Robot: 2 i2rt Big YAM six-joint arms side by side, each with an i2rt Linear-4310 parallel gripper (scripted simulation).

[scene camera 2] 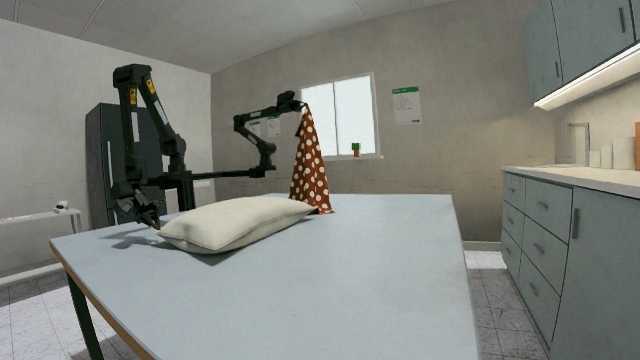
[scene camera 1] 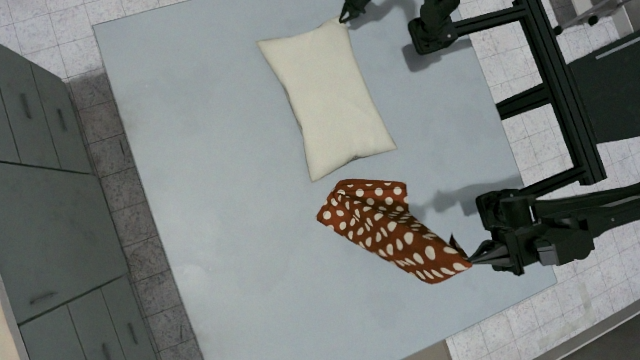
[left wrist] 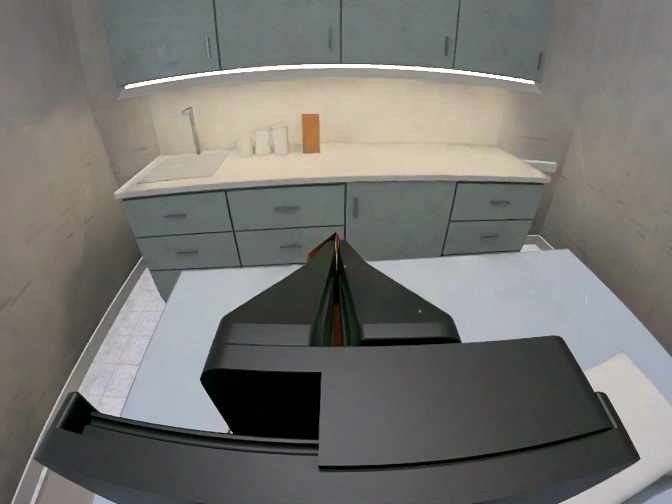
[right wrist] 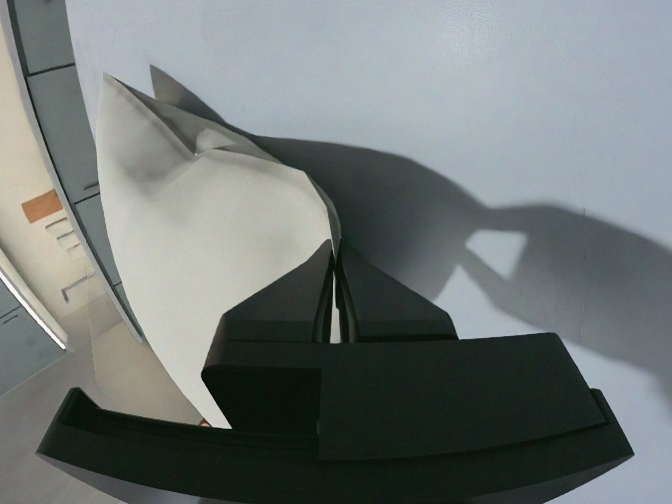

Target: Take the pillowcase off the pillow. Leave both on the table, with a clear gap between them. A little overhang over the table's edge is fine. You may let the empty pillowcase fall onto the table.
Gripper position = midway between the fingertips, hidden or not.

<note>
In view: my left gripper [scene camera 1: 468, 262], my right gripper [right wrist: 335, 251], a cream pillow [scene camera 1: 338, 120] and a red-brown pillowcase [scene camera 1: 374, 214].
The cream pillow shows as well in scene camera 2 [scene camera 2: 223, 226] and in the right wrist view [right wrist: 199, 218]. The red-brown pillowcase also shows in scene camera 2 [scene camera 2: 309, 184] and in the left wrist view [left wrist: 337, 342]. My left gripper shows as well in the left wrist view [left wrist: 336, 253].
</note>
